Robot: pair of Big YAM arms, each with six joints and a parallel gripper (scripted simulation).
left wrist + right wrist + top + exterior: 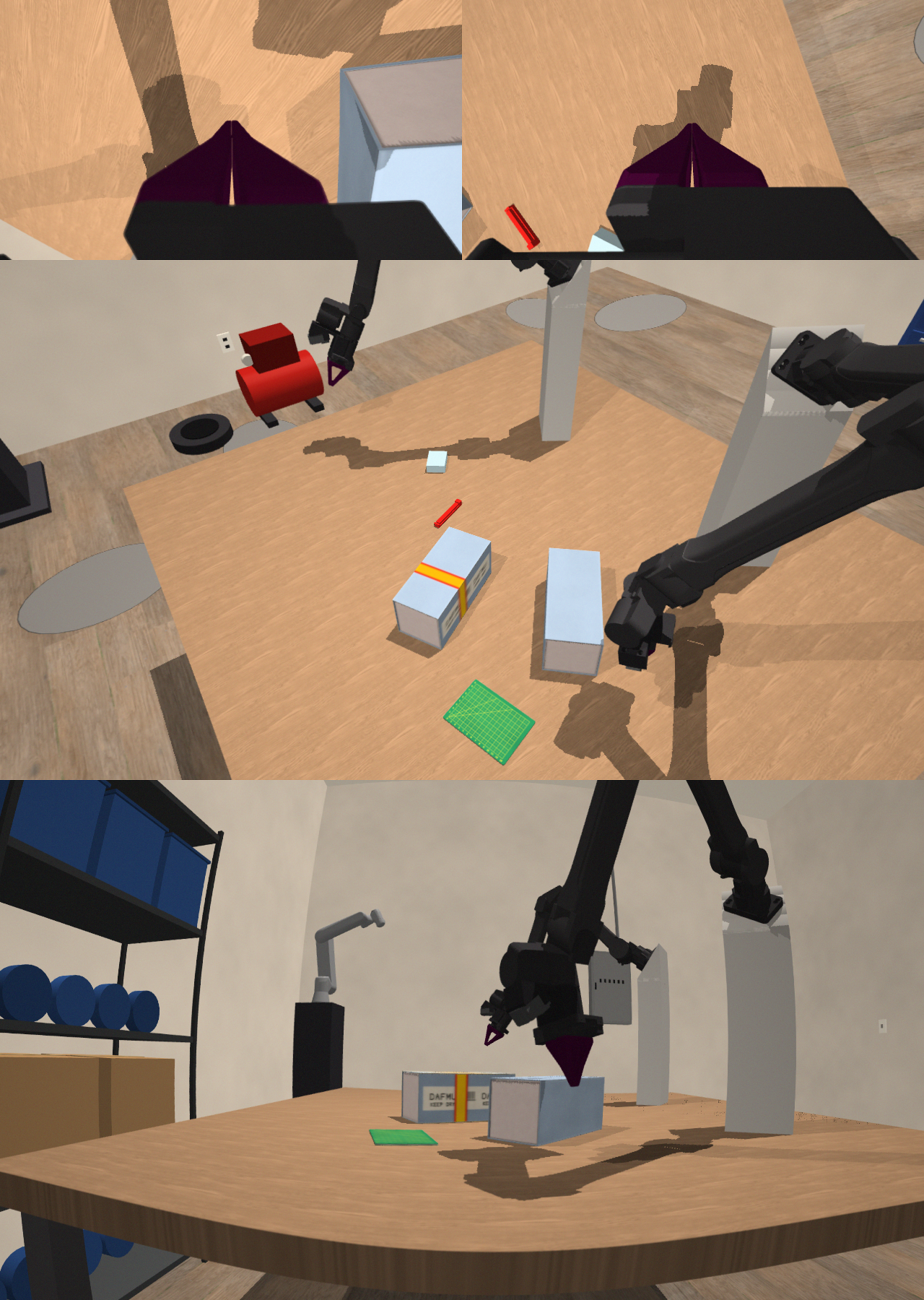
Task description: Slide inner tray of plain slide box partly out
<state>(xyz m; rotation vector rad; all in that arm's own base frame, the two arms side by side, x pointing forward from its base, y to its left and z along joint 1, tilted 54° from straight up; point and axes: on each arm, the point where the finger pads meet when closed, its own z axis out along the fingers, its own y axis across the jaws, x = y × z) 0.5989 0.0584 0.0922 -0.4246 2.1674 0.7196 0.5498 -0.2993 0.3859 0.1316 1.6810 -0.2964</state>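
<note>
Now: the red stick 9 cm behind my right hand, 49 cm to the left of it and 20 cm below it. Round my right hand: banded slide box (7 cm ahead, 75 cm to the left, 16 cm below); then small pale block (18 cm behind, 28 cm to the left, 20 cm below).
</note>
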